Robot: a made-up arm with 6 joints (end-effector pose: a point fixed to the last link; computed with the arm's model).
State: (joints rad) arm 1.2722 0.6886 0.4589 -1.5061 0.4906 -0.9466
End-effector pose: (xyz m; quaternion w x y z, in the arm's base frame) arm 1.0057 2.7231 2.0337 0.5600 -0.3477 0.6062 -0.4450
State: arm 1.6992 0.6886 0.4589 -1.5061 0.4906 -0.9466
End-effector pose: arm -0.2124 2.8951 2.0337 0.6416 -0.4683 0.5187 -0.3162
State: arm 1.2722 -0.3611 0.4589 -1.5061 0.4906 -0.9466
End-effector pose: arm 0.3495 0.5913 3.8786 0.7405 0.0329 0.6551 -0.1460
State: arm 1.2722 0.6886 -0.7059 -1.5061 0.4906 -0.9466
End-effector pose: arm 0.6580 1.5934 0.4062 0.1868 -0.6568 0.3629 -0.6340
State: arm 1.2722 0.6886 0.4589 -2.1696 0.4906 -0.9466
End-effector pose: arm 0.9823 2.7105 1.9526 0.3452 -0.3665 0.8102 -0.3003
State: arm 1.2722 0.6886 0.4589 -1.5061 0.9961 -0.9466
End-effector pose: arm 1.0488 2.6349 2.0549 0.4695 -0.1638 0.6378 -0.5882
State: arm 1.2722 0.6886 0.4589 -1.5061 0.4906 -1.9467
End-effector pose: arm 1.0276 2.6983 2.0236 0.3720 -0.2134 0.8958 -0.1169
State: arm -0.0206 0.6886 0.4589 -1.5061 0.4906 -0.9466
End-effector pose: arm 2.8946 -0.2198 2.0337 0.1790 0.0875 0.6933 -0.6925
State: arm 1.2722 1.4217 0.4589 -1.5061 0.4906 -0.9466
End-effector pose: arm 0.9986 2.7000 -0.0366 0.3398 -0.5634 0.4725 -0.5864
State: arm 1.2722 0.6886 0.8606 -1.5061 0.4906 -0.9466
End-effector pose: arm 0.9725 2.6154 2.7545 0.6506 -0.2079 0.6460 -0.3409
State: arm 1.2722 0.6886 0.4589 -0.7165 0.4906 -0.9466
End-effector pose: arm 0.9650 2.7566 2.1194 0.7346 -0.2765 0.2796 -0.5530
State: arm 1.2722 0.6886 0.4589 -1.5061 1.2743 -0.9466
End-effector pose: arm 1.0517 2.5808 2.0680 0.4065 -0.0574 0.6379 -0.6516
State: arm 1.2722 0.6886 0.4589 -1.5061 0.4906 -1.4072
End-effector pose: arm 1.0171 2.7113 2.0332 0.4884 -0.2949 0.7634 -0.3030
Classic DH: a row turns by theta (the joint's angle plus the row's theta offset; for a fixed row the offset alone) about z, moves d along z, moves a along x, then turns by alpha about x. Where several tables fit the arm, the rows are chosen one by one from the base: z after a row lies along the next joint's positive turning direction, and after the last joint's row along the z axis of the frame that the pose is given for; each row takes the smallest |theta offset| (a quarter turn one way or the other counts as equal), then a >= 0, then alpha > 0; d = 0 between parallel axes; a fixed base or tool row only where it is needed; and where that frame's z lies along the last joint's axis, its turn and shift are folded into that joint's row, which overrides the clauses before.
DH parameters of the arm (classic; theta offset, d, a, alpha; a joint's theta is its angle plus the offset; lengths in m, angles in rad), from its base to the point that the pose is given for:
joint 1: 0 1.03 0.19 -1.5708
joint 2: 1.5637 0 -1.4 3.1416
joint 3: -0.0071 0.03 -0.32 1.5708
joint 4: 0 -1.63 -0.02 -1.5708
joint 5: 0 0.03 -0.02 1.5708
joint 6: -0.6339 -0.2012 0.036 2.2001
tool (fixed): 2.1801 -0.002 0 0

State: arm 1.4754 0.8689 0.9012 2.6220 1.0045 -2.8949
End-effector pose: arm 0.1658 2.9362 2.1479 0.7293 -0.3336 -0.5815 -0.1366
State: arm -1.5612 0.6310 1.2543 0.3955 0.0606 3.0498
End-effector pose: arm -0.0262 -2.2497 3.5688 0.1788 0.5698 0.2950 -0.7459
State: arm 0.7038 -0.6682 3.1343 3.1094 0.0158 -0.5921
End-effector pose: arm -1.4668 -1.2875 0.7702 0.6283 0.1832 -0.5797 0.4854
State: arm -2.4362 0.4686 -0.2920 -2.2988 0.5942 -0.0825
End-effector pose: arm -1.8103 -1.3860 1.2098 0.6392 -0.5887 -0.4896 0.0720
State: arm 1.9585 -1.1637 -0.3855 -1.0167 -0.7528 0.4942
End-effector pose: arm -0.0589 -0.0281 2.9780 0.9189 0.1864 -0.3242 -0.1254
